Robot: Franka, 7 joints.
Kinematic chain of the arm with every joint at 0, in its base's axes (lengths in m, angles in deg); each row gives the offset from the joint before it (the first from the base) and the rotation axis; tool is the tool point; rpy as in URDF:
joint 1: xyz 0 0 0.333 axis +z
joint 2: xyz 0 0 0 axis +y
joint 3: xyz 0 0 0.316 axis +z
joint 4: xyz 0.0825 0 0 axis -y
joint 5: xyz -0.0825 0 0.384 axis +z
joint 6: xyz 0 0 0 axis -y
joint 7: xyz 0.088 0 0 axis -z
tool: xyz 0 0 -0.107 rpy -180 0 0
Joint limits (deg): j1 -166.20..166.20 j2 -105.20..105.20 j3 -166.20..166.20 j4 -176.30..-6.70 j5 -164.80..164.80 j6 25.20..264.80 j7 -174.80..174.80
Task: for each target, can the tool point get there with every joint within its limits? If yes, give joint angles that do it. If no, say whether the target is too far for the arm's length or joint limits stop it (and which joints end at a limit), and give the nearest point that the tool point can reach.
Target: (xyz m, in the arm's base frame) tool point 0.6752 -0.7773 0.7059
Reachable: no: too far | nearest point 0.5290 -0.6090 0.6251 | short by 0.237 m
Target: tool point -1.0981 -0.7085 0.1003
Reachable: no: too far | nearest point -0.7097 -0.4579 0.1826 | short by 0.469 m
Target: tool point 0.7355 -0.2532 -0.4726
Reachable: no: too far | nearest point 0.5741 -0.1976 -0.2506 | short by 0.280 m
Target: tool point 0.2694 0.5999 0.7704
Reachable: yes | joints -138.74 -32.41 -125.62 -62.70 28.19 208.73 -23.40
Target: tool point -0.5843 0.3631 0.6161
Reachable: yes | joints 138.80 75.21 137.17 -40.61 5.75 241.87 54.41
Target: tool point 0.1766 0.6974 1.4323
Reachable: no: too far | nearest point 0.1153 0.4554 1.0508 | short by 0.456 m
